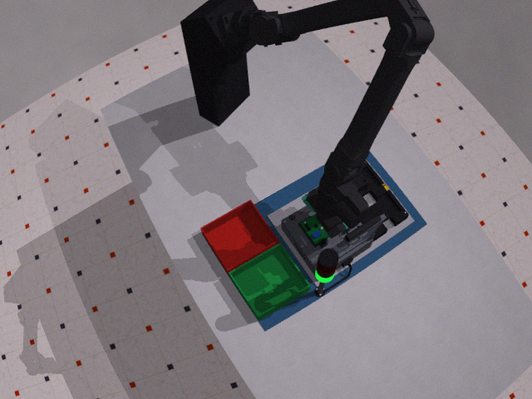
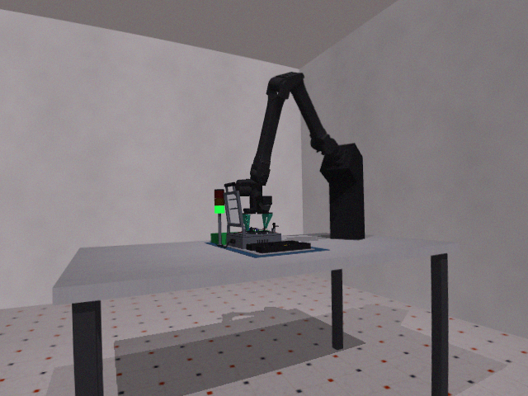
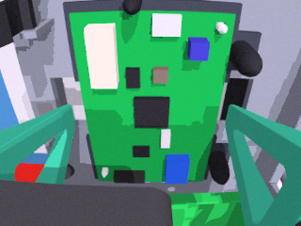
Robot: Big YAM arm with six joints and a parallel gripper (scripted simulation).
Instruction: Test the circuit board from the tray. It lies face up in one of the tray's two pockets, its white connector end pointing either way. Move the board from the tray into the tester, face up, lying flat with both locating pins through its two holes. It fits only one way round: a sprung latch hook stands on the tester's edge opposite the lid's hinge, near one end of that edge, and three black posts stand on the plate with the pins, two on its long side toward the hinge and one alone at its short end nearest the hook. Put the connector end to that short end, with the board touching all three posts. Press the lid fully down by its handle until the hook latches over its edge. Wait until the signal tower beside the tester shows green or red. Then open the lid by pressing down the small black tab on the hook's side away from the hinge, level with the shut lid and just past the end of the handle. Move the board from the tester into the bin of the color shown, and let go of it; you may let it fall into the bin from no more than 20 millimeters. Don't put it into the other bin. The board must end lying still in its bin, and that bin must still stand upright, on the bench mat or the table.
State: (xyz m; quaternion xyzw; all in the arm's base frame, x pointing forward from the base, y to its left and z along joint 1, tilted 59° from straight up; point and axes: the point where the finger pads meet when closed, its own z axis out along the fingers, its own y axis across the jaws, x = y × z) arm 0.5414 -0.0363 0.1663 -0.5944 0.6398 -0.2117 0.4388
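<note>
Now: the green circuit board right at my hand. Also, from my hand: latch hook: 7 cm behind, 5 cm to the left, 1 cm above; tester lid: 11 cm ahead, 2 cm to the left, 11 cm above; tester plate: 1 cm ahead, 1 cm to the left, 1 cm below.
</note>
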